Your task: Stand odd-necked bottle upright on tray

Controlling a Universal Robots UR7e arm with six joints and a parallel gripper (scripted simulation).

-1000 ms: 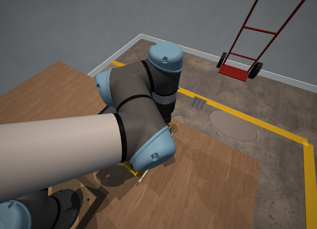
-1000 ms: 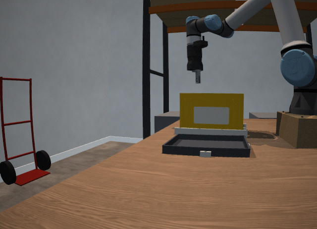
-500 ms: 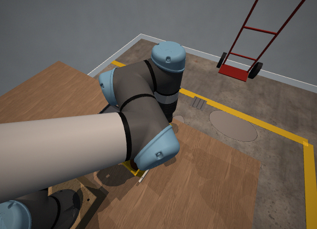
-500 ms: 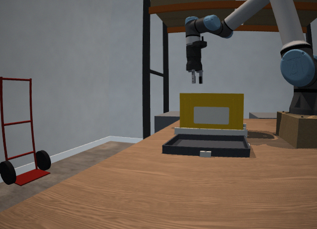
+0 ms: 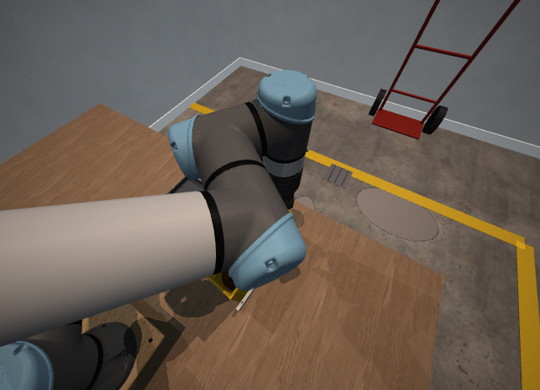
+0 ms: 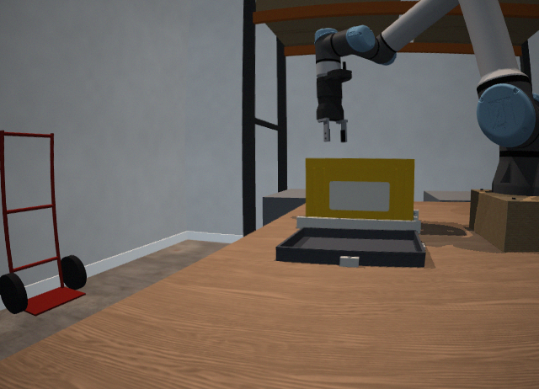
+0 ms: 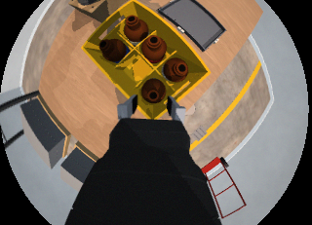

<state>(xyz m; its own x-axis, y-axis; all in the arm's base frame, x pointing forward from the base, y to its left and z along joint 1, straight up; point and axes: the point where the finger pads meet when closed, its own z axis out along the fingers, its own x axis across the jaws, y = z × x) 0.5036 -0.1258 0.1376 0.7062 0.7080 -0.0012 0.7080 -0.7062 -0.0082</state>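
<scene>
The yellow crate is 90 mm behind my hand, 50 mm to the left of it and 160 mm below it. Also, from my hand: glass bottle 180 mm behind, 150 mm below; then dark tray 110 mm behind, 340 mm to the left, 230 mm below.
</scene>
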